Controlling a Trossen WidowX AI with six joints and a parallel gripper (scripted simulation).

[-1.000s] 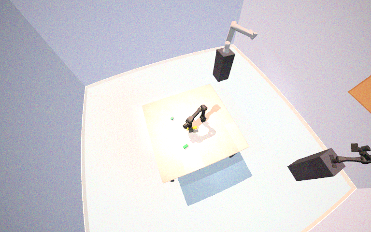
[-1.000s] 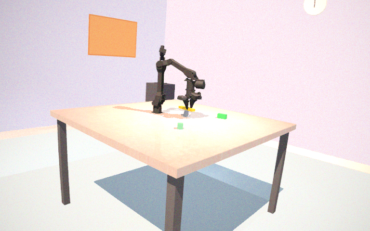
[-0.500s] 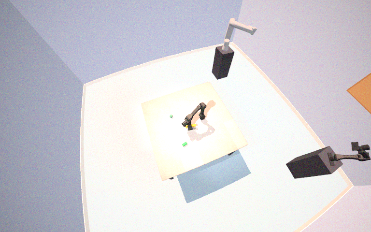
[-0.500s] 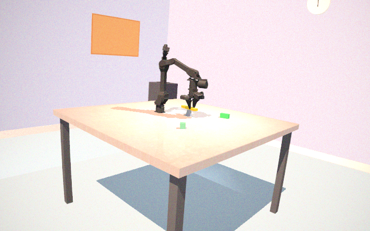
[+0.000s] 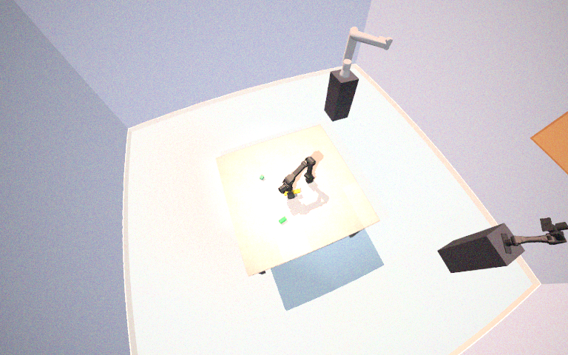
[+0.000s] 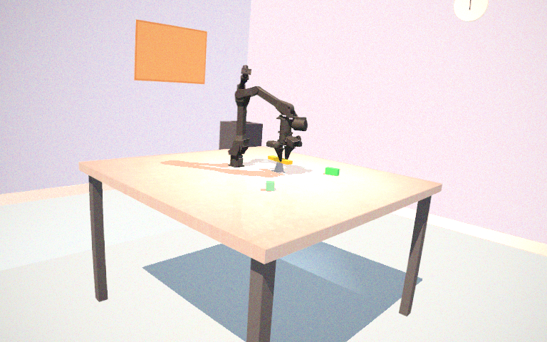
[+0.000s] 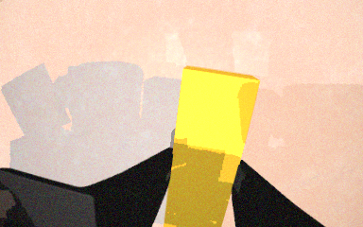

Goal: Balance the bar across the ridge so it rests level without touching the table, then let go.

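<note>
Right now my gripper tip is 3 cm past the bar.
</note>
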